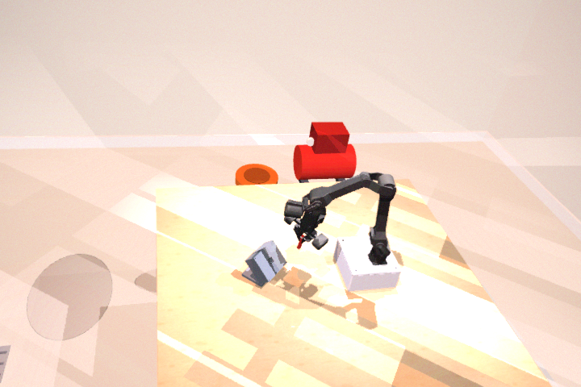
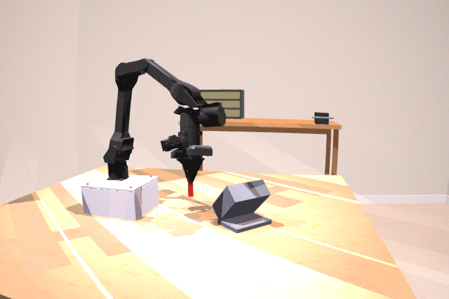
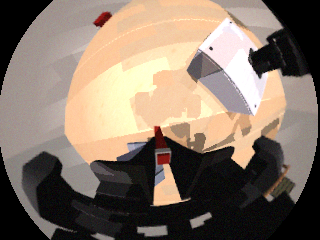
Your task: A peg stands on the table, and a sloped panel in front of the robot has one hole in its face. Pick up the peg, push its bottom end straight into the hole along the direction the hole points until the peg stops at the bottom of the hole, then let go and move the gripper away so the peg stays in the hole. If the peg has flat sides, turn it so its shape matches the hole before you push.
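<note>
Now: gripper tip 140 mm short of the grey sloped panel, 60 mm above it and 30 mm to the right of it. From my gripper tip the other things lie so: red peg: 20 mm above.
</note>
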